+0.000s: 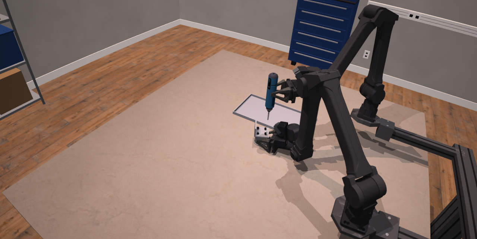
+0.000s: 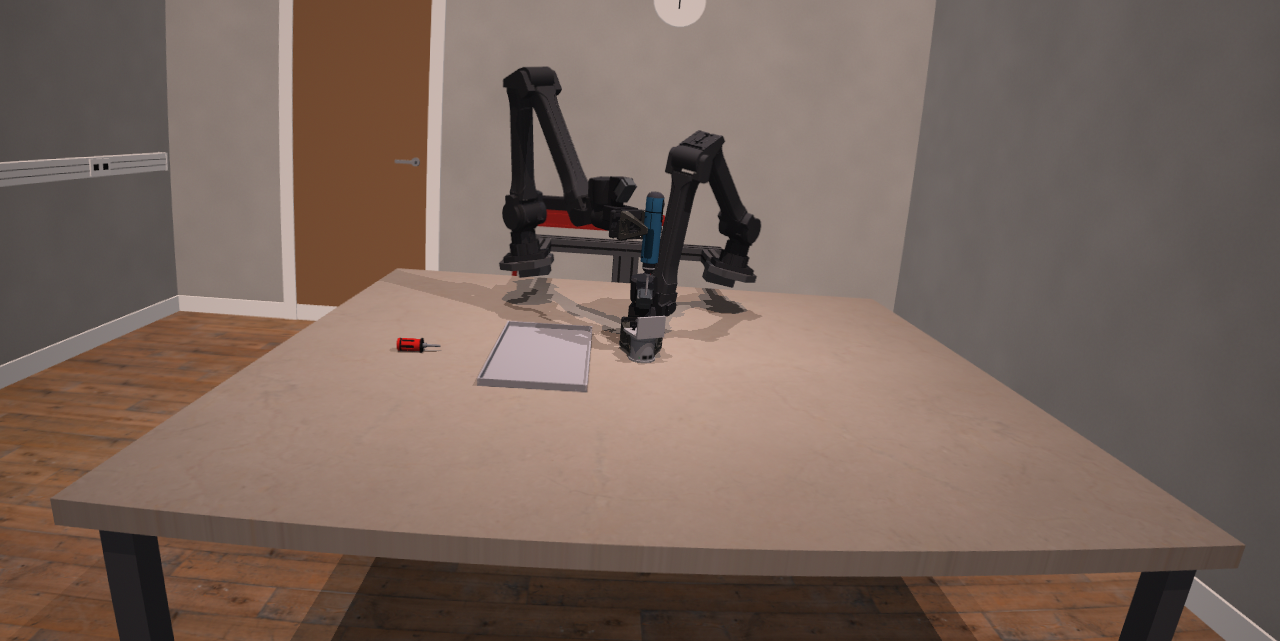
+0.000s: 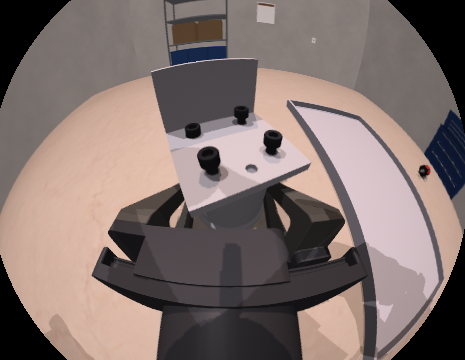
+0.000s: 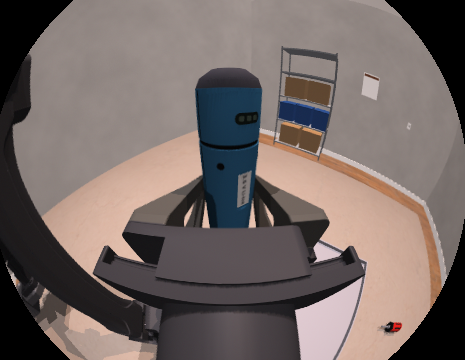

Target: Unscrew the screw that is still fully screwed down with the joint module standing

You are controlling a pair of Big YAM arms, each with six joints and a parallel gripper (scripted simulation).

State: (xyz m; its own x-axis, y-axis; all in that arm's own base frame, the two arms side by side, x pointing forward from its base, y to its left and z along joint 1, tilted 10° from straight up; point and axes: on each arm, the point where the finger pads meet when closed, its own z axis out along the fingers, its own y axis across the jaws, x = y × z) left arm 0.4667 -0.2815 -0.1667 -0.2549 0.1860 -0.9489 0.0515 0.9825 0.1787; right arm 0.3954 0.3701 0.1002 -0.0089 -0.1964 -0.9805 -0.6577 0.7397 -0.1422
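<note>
Now: left hand 1 cm below the joint module. Also, from my left hand: flat grey tray: 23 cm to the right, 2 cm below; red-handled screwdriver: 51 cm to the right, 1 cm below; grey l-shaped bracket: 5 cm above.
</note>
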